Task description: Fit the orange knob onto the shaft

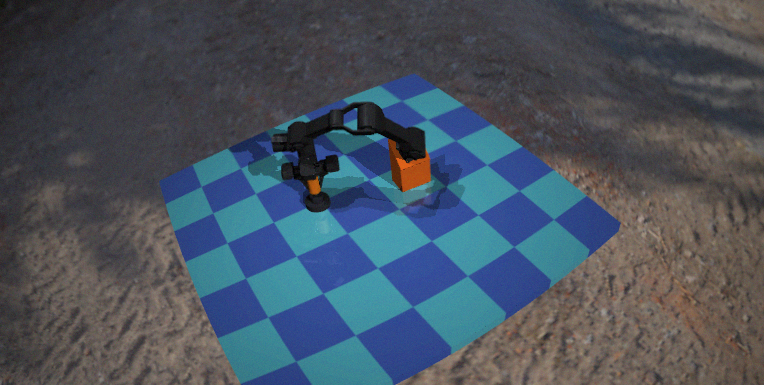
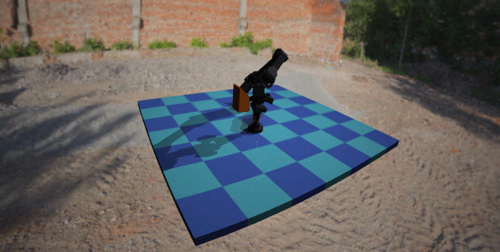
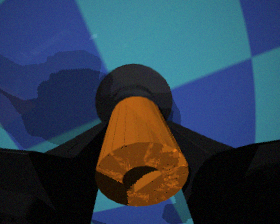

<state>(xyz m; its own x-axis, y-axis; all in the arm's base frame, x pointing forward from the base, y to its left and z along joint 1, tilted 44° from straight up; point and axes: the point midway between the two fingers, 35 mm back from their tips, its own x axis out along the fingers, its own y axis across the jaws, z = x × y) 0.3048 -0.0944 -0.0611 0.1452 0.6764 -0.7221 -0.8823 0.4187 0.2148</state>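
Right now my gripper tip is 20 mm below the orange knob. From my gripper tip the other things lie so: pedestal: 40 mm below.
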